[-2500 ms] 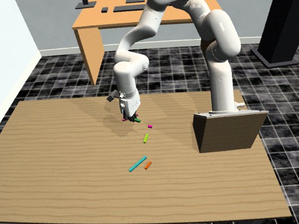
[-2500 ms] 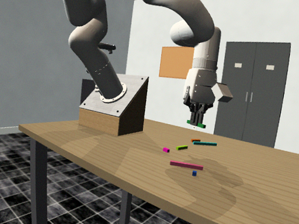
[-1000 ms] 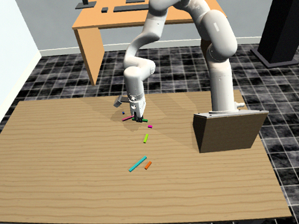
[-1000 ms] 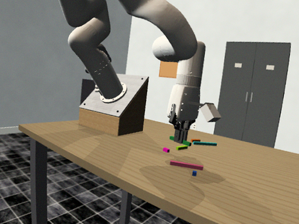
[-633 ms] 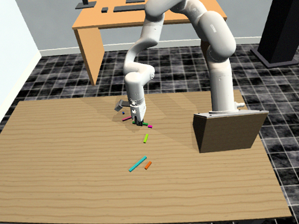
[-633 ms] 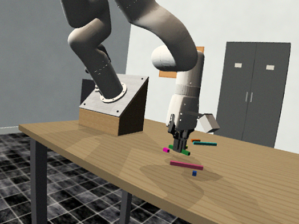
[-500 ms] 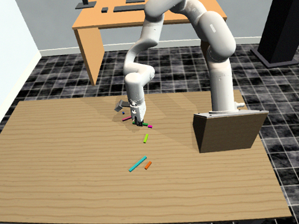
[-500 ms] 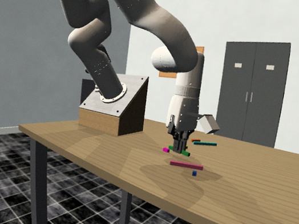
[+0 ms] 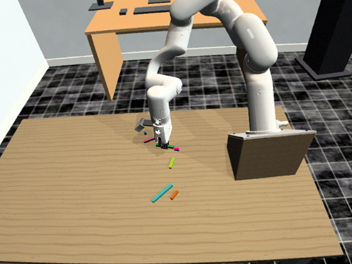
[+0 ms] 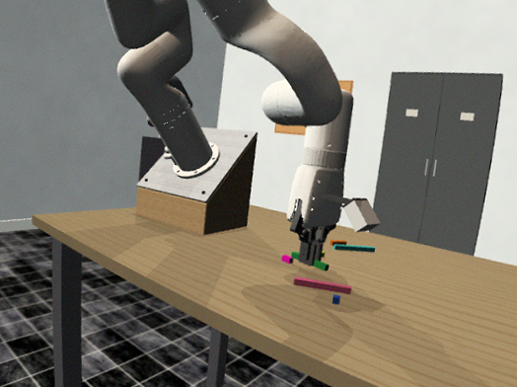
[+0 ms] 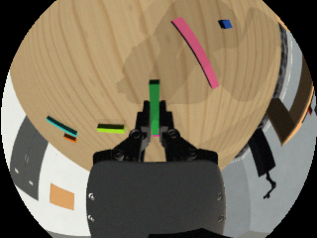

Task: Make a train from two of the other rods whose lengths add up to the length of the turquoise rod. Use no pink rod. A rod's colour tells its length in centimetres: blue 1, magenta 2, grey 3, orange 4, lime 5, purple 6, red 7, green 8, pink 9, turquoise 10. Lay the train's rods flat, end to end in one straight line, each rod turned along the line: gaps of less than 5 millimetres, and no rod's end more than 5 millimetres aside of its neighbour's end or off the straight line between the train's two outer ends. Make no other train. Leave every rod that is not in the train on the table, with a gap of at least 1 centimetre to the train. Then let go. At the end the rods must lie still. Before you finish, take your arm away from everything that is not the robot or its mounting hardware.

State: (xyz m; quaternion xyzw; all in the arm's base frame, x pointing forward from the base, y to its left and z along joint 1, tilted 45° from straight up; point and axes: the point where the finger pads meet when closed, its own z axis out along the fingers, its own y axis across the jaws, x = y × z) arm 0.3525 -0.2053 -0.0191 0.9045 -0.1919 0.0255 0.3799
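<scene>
Right now my hand is 2 cm above the green rod. Also, from my hand: lime rod (9 cm to the left, 3 cm below, 2 cm behind); pink rod (7 cm to the right, 5 cm ahead, 3 cm below); magenta rod (5 cm behind, 3 cm below, 2 cm to the left).
</scene>
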